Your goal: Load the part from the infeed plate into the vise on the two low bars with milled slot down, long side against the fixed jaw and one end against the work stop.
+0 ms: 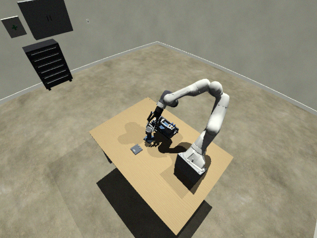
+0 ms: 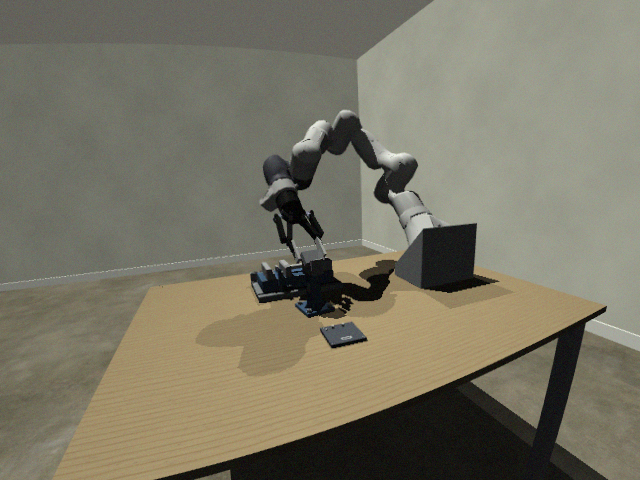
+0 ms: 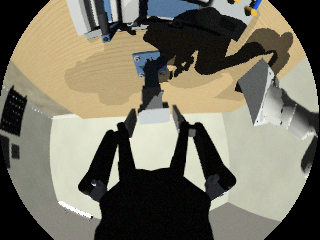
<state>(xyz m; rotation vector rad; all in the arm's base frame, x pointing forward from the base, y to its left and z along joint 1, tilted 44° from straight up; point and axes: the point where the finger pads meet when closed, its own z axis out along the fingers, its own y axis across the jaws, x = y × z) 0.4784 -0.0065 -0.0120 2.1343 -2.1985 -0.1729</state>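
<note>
The part lies 20 mm below my hand and 10 mm to the left of it.
</note>
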